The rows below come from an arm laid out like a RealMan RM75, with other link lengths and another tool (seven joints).
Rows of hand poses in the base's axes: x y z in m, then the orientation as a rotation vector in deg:
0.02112, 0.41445, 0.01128, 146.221, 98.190, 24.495
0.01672, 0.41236, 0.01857, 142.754, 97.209, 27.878
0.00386, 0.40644, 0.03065, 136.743, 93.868, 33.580
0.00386, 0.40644, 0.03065, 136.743, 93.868, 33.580
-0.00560, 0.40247, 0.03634, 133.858, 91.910, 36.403
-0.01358, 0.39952, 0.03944, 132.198, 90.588, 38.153
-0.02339, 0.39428, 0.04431, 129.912, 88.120, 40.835
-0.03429, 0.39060, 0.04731, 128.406, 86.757, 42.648
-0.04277, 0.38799, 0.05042, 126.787, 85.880, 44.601
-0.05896, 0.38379, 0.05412, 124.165, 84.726, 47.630
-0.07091, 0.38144, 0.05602, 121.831, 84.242, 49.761
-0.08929, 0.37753, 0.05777, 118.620, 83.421, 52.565
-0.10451, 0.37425, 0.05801, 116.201, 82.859, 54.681
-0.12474, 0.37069, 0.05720, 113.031, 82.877, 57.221
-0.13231, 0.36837, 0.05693, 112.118, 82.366, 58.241
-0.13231, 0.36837, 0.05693, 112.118, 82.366, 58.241
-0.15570, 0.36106, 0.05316, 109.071, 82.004, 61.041
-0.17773, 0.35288, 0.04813, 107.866, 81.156, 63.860
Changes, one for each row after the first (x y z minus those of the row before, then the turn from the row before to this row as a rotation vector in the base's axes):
-0.00440, -0.00209, 0.00729, -1.072, -3.716, 0.375
-0.01286, -0.00592, 0.01208, -2.213, -6.964, -0.301
0.00000, 0.00000, 0.00000, 0.000, 0.000, 0.000
-0.00946, -0.00397, 0.00569, -0.988, -3.533, -0.330
-0.00798, -0.00295, 0.00310, -0.508, -2.167, -0.293
-0.00981, -0.00524, 0.00487, -0.641, -3.348, -0.784
-0.01090, -0.00368, 0.00300, -0.294, -2.134, -0.324
-0.00848, -0.00261, 0.00311, -0.162, -2.077, 0.064
-0.01619, -0.00420, 0.00370, -0.221, -3.204, 0.288
-0.01195, -0.00235, 0.00190, -0.383, -2.406, 0.539
-0.01838, -0.00391, 0.00175, -0.553, -3.317, 0.648
-0.01522, -0.00328, 0.00024, -0.355, -2.474, 0.562
-0.02023, -0.00356, -0.00081, -0.478, -2.831, 1.245
-0.00757, -0.00232, -0.00027, 0.021, -1.137, 0.093
0.00000, 0.00000, 0.00000, 0.000, 0.000, 0.000
-0.02339, -0.00731, -0.00377, -0.178, -2.991, 1.102
-0.02203, -0.00818, -0.00503, 1.023, -2.056, 0.527

